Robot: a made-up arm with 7 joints.
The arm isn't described. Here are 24 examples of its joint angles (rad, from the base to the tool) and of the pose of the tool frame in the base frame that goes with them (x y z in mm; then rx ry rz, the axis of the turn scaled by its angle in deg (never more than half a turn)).
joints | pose
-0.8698 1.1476 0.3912 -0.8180 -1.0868 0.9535 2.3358 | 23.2 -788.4 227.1 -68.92 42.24 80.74
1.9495 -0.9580 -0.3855 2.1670 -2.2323 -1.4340 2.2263 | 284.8 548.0 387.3 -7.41 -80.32 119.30
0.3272 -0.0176 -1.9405 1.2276 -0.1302 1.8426 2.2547 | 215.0 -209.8 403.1 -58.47 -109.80 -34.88
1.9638 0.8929 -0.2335 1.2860 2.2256 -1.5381 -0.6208 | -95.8 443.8 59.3 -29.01 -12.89 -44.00
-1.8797 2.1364 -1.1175 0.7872 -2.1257 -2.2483 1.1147 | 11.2 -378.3 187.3 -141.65 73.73 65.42
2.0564 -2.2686 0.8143 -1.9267 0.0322 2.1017 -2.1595 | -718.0 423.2 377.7 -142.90 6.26 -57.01
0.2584 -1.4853 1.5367 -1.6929 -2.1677 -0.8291 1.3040 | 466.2 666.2 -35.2 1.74 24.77 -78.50
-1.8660 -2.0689 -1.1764 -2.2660 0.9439 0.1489 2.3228 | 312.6 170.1 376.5 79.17 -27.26 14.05
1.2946 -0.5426 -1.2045 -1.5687 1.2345 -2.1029 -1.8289 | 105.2 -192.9 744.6 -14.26 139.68 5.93
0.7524 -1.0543 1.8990 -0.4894 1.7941 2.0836 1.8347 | -201.1 534.8 234.1 9.19 107.18 12.87
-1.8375 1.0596 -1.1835 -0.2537 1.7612 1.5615 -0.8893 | -388.1 70.6 52.1 58.33 11.08 -137.41
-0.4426 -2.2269 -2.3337 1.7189 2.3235 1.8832 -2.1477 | 168.2 161.2 373.3 9.48 -107.23 66.93
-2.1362 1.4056 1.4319 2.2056 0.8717 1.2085 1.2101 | -247.7 -549.1 333.6 -72.55 -76.13 -68.66
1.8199 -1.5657 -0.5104 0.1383 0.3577 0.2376 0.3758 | -220.4 196.8 400.9 -34.03 -76.03 71.52
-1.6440 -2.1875 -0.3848 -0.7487 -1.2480 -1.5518 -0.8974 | 418.1 -272.6 296.7 -109.60 90.62 -36.99
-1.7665 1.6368 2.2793 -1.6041 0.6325 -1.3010 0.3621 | -260.9 -308.2 454.3 24.90 39.26 -165.38
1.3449 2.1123 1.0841 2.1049 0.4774 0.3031 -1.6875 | 171.8 279.4 244.2 -55.20 -68.66 -1.25
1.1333 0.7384 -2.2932 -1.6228 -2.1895 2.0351 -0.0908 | 193.4 -226.6 520.1 15.73 -64.08 18.68
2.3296 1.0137 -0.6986 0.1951 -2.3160 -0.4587 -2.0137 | -45.6 516.7 428.0 -154.18 29.46 24.77
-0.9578 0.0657 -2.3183 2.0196 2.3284 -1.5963 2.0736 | -294.9 -67.6 268.7 -115.47 6.05 -61.95
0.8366 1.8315 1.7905 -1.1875 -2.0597 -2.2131 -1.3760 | 669.2 176.3 348.2 116.57 -71.78 81.31
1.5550 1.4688 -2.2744 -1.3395 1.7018 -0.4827 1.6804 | 116.7 -132.1 401.7 140.56 31.07 42.97
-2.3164 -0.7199 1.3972 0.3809 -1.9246 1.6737 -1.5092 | 175.1 -338.4 235.1 -10.27 -51.82 84.13
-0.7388 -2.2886 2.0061 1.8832 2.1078 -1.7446 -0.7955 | 110.1 -413.1 76.6 -96.41 -42.23 18.82
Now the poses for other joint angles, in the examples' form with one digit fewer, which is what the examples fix.
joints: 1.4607 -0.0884 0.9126 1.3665 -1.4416 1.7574 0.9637
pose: 54 483 313 127.8 -52.8 -20.0
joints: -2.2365 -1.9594 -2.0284 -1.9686 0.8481 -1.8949 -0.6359
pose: 357 -24 191 -91.3 70.0 96.2
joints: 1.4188 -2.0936 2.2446 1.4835 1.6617 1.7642 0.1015
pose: 102 290 -57 70.2 8.6 -84.1
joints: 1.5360 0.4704 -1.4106 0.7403 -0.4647 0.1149 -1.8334
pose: 150 218 498 -147.7 24.2 -0.6
